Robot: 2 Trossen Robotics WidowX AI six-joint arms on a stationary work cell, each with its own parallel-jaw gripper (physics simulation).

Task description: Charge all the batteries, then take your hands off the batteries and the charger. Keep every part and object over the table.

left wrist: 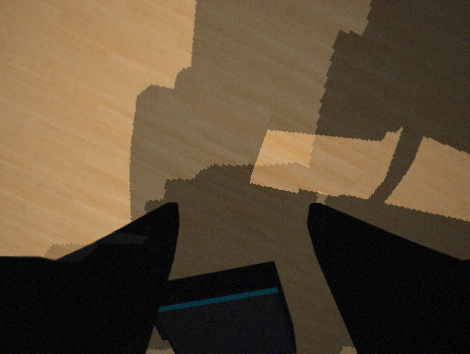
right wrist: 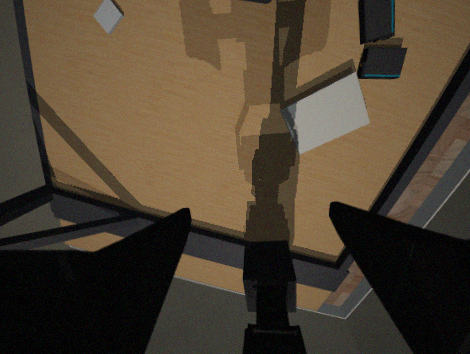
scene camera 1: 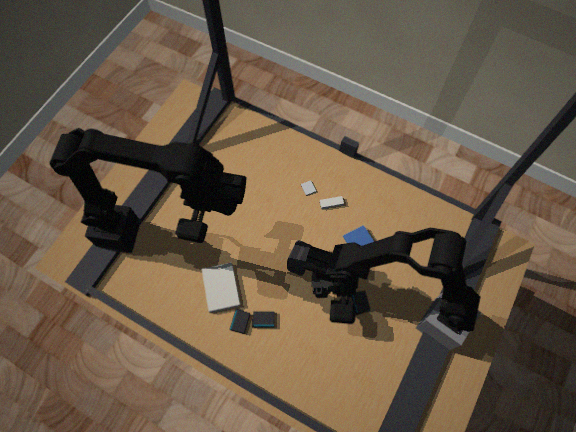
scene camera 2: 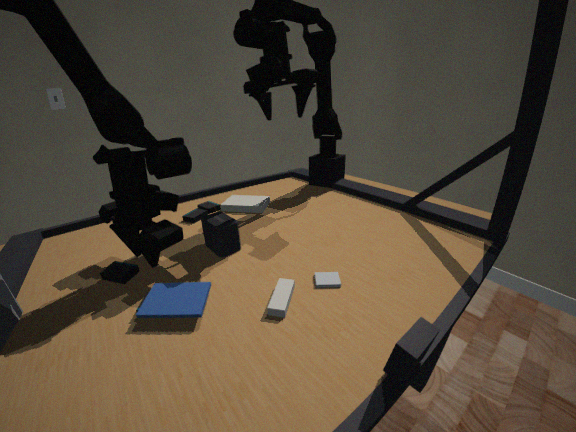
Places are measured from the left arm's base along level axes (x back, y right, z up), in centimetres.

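Where they show: left gripper, fingertip midpoint: (left wrist: 244, 213) (scene camera 1: 340, 298) (scene camera 2: 146, 260); right gripper, fingertip midpoint: (right wrist: 259, 211) (scene camera 1: 204, 212) (scene camera 2: 284, 118); left arm's base at its link origin: (scene camera 1: 454, 316); right arm's base at its link origin: (right wrist: 270, 296) (scene camera 1: 107, 221) (scene camera 2: 327, 155).
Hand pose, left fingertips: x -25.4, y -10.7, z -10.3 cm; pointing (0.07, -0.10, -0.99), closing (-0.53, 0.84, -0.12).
Each offset is from my left fingertips to the top centre of the thing.
A dark battery with a teal stripe @(dx +4.9, dy +2.2, dz +1.0 cm) (scene camera 1: 361, 302) (scene camera 2: 120, 271) (left wrist: 225, 320) lies on the table by my left gripper (scene camera 1: 343, 300) (scene camera 2: 145, 259) (left wrist: 244, 213). That gripper points down, part-way open and empty; in the left wrist view one finger overlaps the battery's side. Two more batteries lie close together near the white slab: one @(dx -17.4, dy -21.4, dz +1.0 cm) (scene camera 1: 240, 321) (scene camera 2: 208, 205) (right wrist: 382, 62) nearer it, one @(dx -12.9, dy -17.3, dz +1.0 cm) (scene camera 1: 264, 319) (scene camera 2: 195, 215) (right wrist: 377, 20) farther. A black box @(dx -15.2, dy +1.5, dz +6.0 cm) (scene camera 2: 220, 234), seemingly the charger, stands mid-table; the left arm hides most of it in scene camera 1. My right gripper (scene camera 2: 285, 118) (right wrist: 259, 211) is wide open, high, empty.
The white slab @(dx -27.4, dy -17.7, dz +1.5 cm) (scene camera 1: 221, 288) (scene camera 2: 245, 203) (right wrist: 330, 115) lies below the right gripper. A blue slab @(dx -4.3, dy +15.7, dz +1.6 cm) (scene camera 1: 358, 236) (scene camera 2: 175, 300), a long white block @(dx -18.6, dy +21.4, dz +0.9 cm) (scene camera 1: 332, 202) (scene camera 2: 281, 297) and a small white block @(dx -27.0, dy +21.3, dz +0.1 cm) (scene camera 1: 308, 188) (scene camera 2: 327, 279) (right wrist: 108, 16) lie apart. Dark frame rails border the table.
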